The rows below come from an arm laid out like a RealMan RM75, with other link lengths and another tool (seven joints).
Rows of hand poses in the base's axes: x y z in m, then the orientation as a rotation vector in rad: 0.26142 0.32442 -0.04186 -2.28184 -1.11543 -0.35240; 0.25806 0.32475 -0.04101 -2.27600 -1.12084 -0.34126; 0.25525 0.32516 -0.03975 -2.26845 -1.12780 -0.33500; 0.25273 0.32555 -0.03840 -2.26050 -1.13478 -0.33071; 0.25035 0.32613 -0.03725 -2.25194 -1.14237 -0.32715; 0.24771 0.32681 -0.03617 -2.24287 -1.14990 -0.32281; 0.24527 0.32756 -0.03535 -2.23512 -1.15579 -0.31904; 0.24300 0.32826 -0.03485 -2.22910 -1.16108 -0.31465; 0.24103 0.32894 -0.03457 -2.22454 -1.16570 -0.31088
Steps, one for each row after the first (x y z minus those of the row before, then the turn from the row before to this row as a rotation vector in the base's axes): -0.00336 0.00033 0.00085 0.00027 0.00687 0.00812; -0.00281 0.00041 0.00126 0.00211 0.00332 0.00863; -0.00252 0.00039 0.00135 0.00285 0.00204 0.00836; -0.00238 0.00058 0.00115 0.00324 0.00143 0.00882; -0.00264 0.00068 0.00108 0.00347 0.00207 0.00919; -0.00244 0.00075 0.00082 0.00314 0.00200 0.00756; -0.00227 0.00070 0.00050 0.00178 0.00226 0.00664; -0.00197 0.00068 0.00028 0.00098 0.00177 0.00550
